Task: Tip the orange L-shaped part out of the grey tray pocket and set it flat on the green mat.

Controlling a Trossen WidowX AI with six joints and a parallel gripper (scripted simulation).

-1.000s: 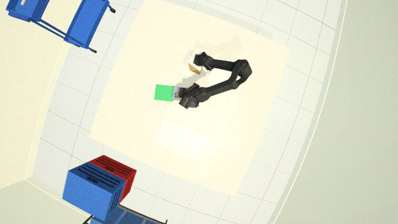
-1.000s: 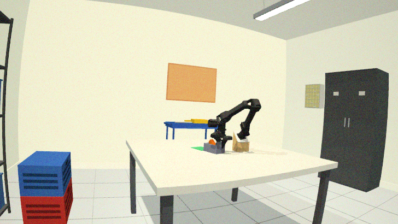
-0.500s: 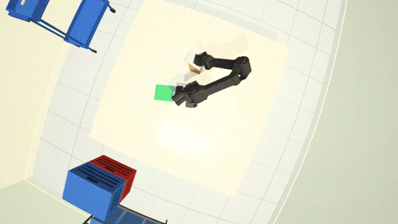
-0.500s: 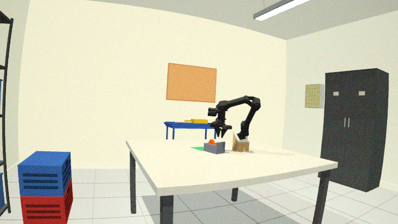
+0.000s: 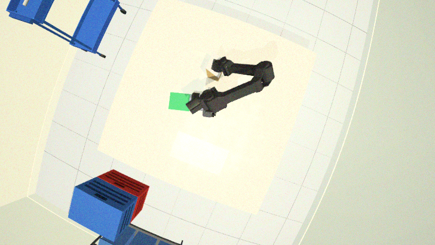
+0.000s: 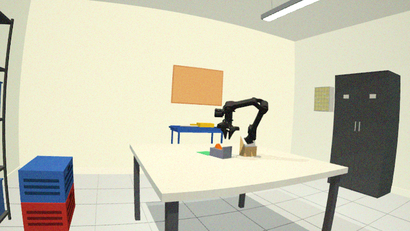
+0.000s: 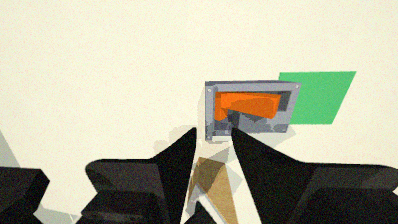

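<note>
My gripper tip is now 40 mm to the left of the orange L-shaped part and 100 mm above it. Also, from my gripper tip: green mat (30 mm ahead, 220 mm to the right, 160 mm below).
</note>
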